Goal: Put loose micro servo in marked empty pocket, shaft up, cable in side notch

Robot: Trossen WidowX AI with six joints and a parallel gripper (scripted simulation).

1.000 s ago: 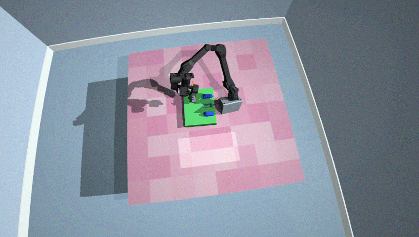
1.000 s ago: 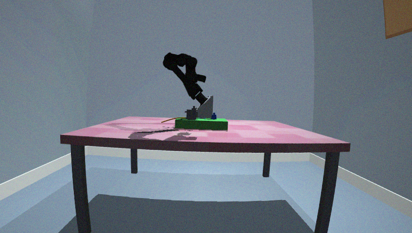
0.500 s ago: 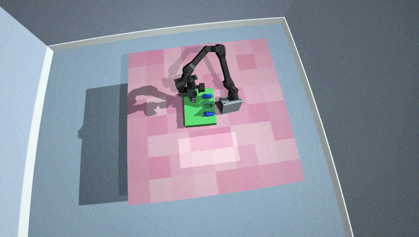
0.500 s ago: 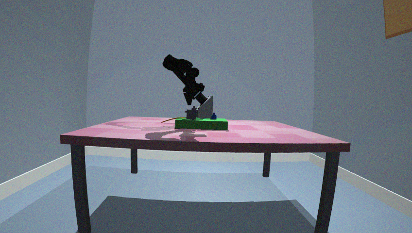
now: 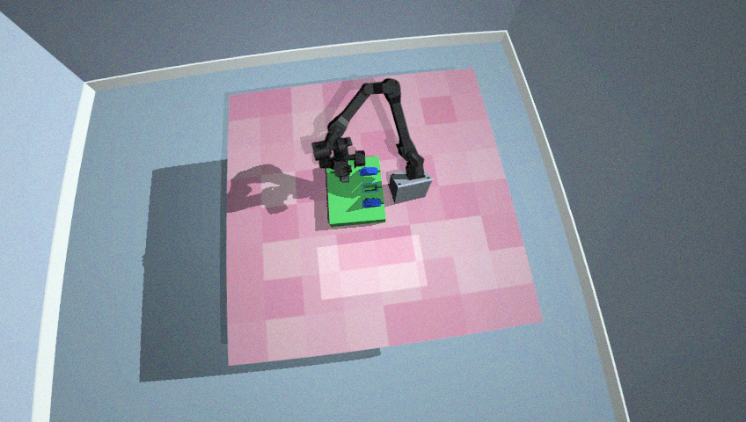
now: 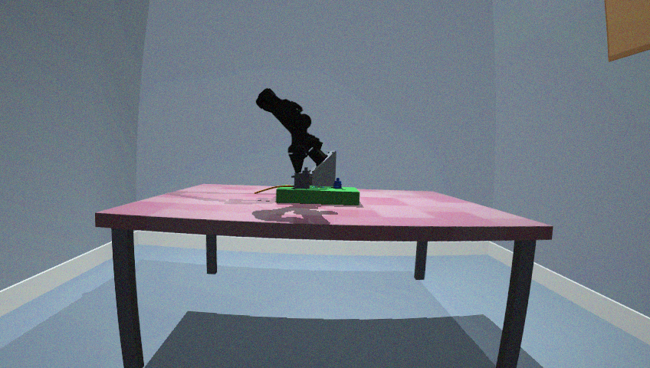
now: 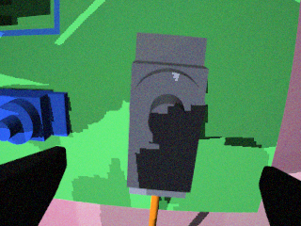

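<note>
My gripper tip is now 1 cm short of the green deck, 8 cm to the right of it and 8 cm above it.
</note>
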